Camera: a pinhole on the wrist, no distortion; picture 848 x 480 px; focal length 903.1 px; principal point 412.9 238.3 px. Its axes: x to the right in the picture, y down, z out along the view. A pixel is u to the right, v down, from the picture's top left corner.
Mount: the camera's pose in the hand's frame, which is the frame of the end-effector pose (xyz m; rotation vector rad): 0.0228 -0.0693 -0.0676 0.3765 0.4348 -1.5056
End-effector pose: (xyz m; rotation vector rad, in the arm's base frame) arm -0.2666 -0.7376 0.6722 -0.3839 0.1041 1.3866
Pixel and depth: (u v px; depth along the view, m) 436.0 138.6 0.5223
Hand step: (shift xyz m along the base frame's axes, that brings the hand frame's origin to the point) 0.2716 0.0665 0.4285
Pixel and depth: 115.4 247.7 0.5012
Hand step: 0.1099 0.1663 0.4410
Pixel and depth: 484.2 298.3 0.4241
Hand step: 0.2687 0.1161 0.3062
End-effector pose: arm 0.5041 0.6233 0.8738 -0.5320 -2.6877 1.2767
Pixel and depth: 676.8 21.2 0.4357
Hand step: -0.1109 -0.4370 0.1505
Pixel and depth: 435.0 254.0 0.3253
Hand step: -0.1549 -0.2761 0.0466
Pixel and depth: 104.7 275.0 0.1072
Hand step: -0.0637 -0.0731 0.0406
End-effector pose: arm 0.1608 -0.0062 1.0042 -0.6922 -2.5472 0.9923
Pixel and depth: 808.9 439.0 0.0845
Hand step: -0.0778 -0.0595 0.1142
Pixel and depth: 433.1 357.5 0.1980
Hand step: -0.1483 -0.1329 0.0539
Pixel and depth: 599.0 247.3 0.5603
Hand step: -0.3521 -0.4529 0.0626
